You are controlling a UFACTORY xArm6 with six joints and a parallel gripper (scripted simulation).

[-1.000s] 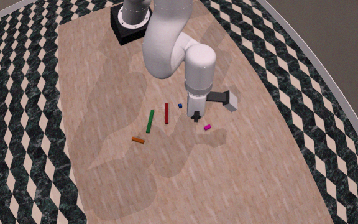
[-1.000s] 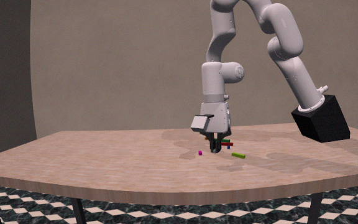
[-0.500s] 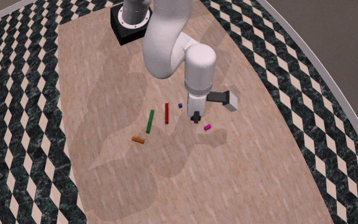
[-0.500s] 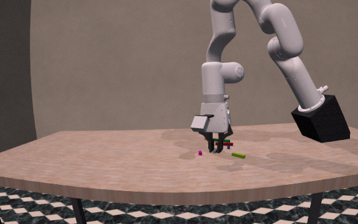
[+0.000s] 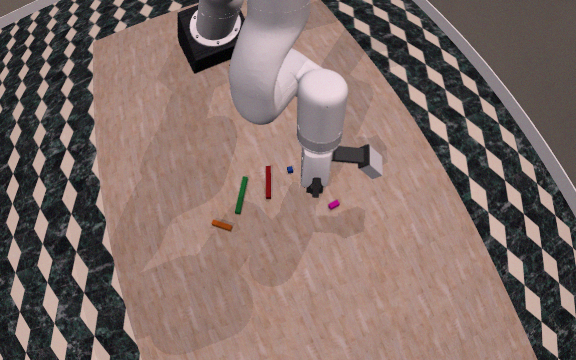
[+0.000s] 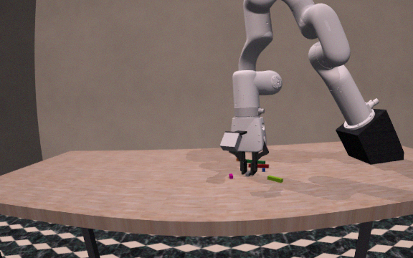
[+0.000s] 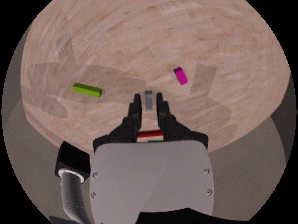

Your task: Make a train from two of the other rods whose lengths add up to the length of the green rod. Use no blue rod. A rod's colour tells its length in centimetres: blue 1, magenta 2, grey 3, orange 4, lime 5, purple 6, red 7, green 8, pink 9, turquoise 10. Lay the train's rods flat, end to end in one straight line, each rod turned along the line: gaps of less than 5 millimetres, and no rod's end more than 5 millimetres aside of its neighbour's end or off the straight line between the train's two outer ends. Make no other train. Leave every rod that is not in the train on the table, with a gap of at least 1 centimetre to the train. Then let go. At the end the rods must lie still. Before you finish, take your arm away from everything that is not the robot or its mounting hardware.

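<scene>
My gripper is now 20 mm above the grey rod. Round my hand: small blue rod: 50 mm behind, 40 mm to the right, 20 mm below; red rod: 90 mm to the right, 30 mm behind, 20 mm below; magenta rod: 50 mm ahead, 30 mm to the left, 20 mm below.
</scene>
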